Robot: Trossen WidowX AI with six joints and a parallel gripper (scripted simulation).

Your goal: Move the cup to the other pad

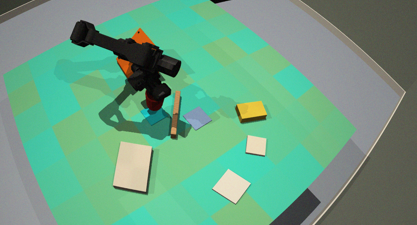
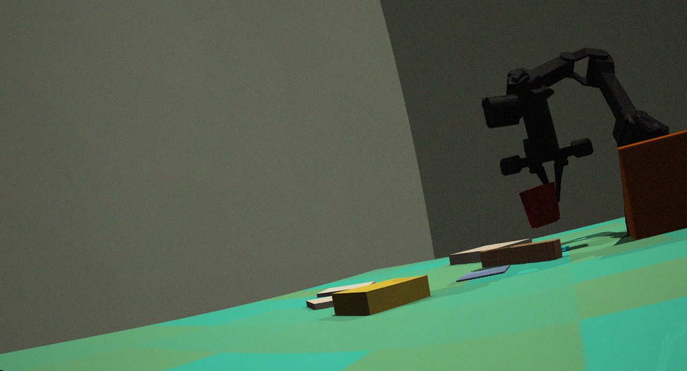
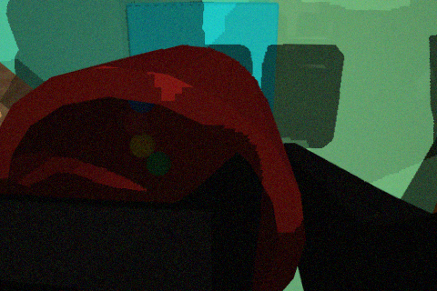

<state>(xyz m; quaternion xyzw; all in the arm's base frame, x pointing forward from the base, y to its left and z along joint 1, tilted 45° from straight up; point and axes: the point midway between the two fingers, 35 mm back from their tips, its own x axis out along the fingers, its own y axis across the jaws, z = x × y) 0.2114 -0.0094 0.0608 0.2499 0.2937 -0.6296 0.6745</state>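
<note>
Right now my gripper tip is 10 cm above the teal pad and 3 cm short of it. Also, from my gripper tip: grey-blue pad (14 cm to the left, 13 cm ahead, 10 cm below); then red cup (3 cm ahead); then wooden bar (8 cm below, 8 cm ahead, 7 cm to the left).
</note>
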